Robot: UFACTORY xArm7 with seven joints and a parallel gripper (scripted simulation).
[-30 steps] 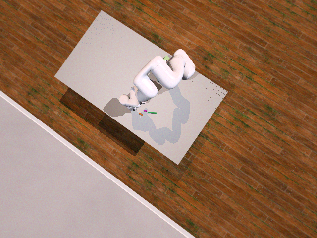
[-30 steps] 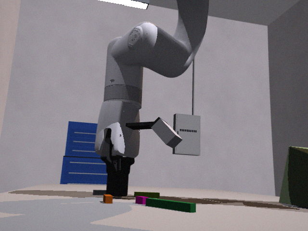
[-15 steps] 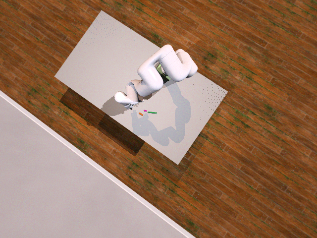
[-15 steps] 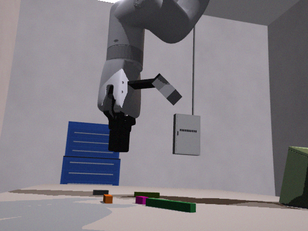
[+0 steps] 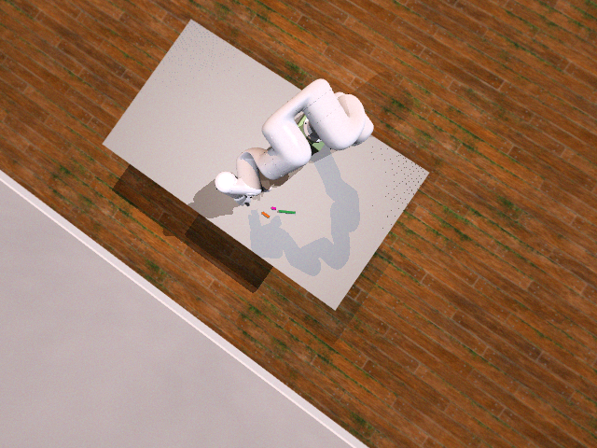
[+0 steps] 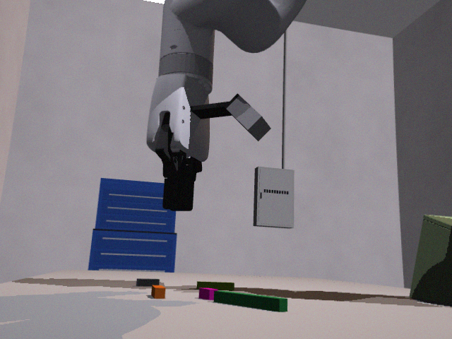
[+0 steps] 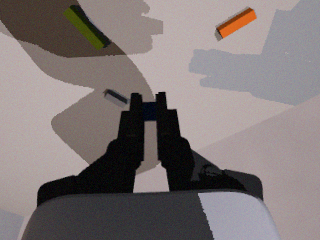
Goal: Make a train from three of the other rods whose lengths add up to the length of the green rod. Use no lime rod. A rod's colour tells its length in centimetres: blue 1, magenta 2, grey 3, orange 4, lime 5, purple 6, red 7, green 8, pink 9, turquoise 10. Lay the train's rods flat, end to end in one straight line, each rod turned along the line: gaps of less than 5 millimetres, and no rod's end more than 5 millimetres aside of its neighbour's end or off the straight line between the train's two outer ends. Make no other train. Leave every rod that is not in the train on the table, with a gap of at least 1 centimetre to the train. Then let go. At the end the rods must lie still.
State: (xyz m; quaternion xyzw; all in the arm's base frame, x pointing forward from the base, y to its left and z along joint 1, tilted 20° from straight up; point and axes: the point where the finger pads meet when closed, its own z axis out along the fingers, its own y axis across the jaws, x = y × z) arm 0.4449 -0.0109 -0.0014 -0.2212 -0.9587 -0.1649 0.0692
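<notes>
Right now the green rod is 17 cm to the left of my hand, 12 cm below it and 7 cm behind it. From my hand the other things lie so: lime rod (12 cm below, 6 cm behind, 5 cm to the right); grey rod (12 cm below, 7 cm to the right, 4 cm ahead); blue rod (2 cm below).
</notes>
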